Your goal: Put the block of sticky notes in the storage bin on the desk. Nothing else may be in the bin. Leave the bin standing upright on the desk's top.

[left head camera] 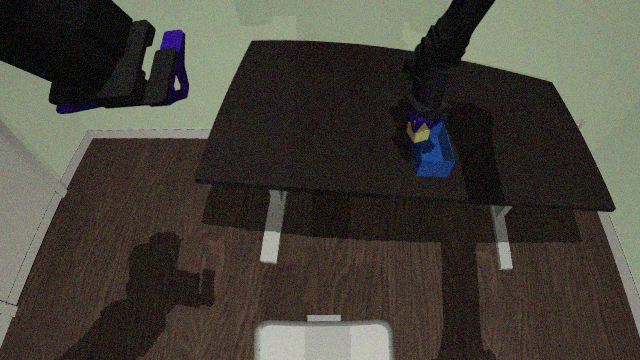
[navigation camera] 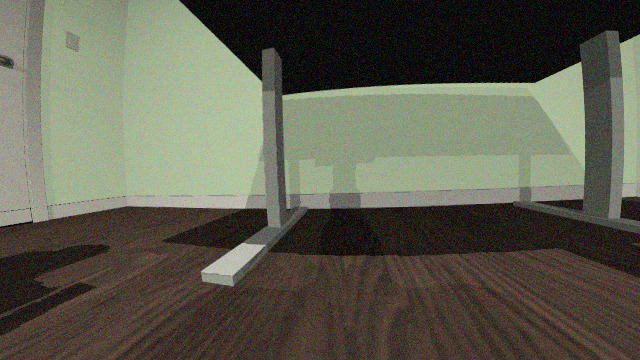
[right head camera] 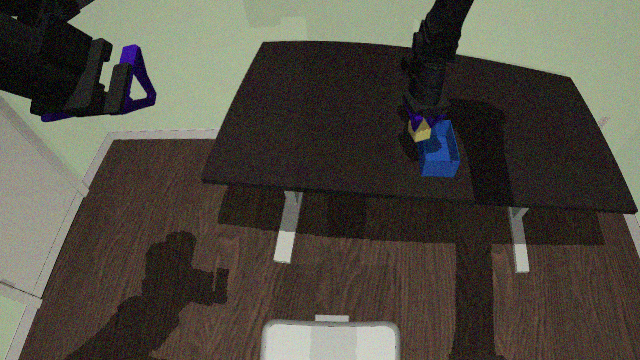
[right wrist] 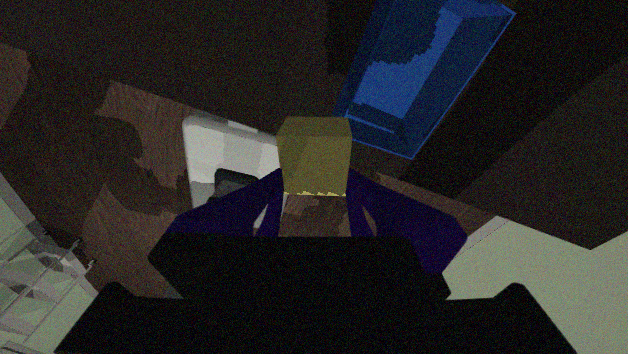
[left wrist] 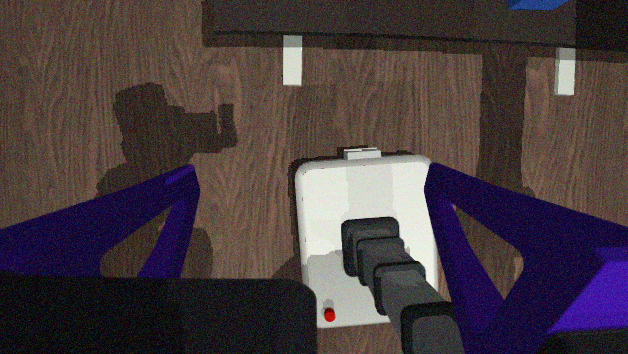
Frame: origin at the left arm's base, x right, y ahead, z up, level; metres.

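Seen in the pictures: left gripper, fingertip midpoint: (left head camera: 149, 95) (right head camera: 125, 102) (left wrist: 311, 176); right gripper, fingertip midpoint: (left head camera: 420, 130) (right head camera: 421, 128) (right wrist: 314, 176).
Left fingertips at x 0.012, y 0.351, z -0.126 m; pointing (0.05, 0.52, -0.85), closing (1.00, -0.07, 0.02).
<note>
A point is followed by its place in that frame.
The yellow block of sticky notes (left head camera: 419, 134) {x 0.445, y 0.643, z -0.509 m} (right head camera: 420, 132) {x 0.447, y 0.644, z -0.507 m} (right wrist: 315, 155) {x 0.447, y 0.676, z -0.504 m} is between the fingers of my right gripper (left head camera: 425, 121) {x 0.451, y 0.658, z -0.508 m} (right head camera: 425, 120) {x 0.451, y 0.658, z -0.508 m} (right wrist: 314, 176) {x 0.451, y 0.658, z -0.508 m}, which is shut on it. The blue storage bin (left head camera: 435, 169) {x 0.532, y 0.644, z -0.653 m} (right head camera: 440, 169) {x 0.533, y 0.644, z -0.654 m} (left wrist: 540, 4) {x 0.536, y 0.644, z -0.662 m} (right wrist: 442, 87) {x 0.586, y 0.728, z -0.645 m} stands upright on the dark desk (left head camera: 310, 115) {x 0.174, y 0.881, z -0.690 m} (right head camera: 310, 115) {x 0.153, y 0.881, z -0.690 m} (left wrist: 390, 20) {x 0.213, y 0.631, z -0.690 m}. In both head views the block overlaps the bin's back left corner; its height above the rim is unclear. A shadow falls inside the bin, and no object shows in the visible part of its floor. My left gripper (left head camera: 122, 104) (right head camera: 99, 111) (left wrist: 311, 176) {x 0.012, y 0.351, z -0.126 m} is open, off the desk's left side.
The white robot base (left head camera: 325, 342) {x 0.229, y 0.232, z -1.150 m} (right head camera: 330, 342) {x 0.225, y 0.233, z -1.150 m} (left wrist: 370, 190) {x 0.237, y 0.206, z -1.150 m}, with a red button (left wrist: 329, 314) {x 0.054, y -0.239, z -1.118 m}, is in front of the desk. The desk's pale legs (navigation camera: 274, 150) {x 0.019, y 0.960, z -1.103 m} (navigation camera: 597, 125) {x 1.219, y 0.896, z -1.044 m} stand on the wooden floor. Green walls rise behind and a pale door (navigation camera: 12, 125) {x -1.544, y 0.926, z -0.845 m} is at the left.
</note>
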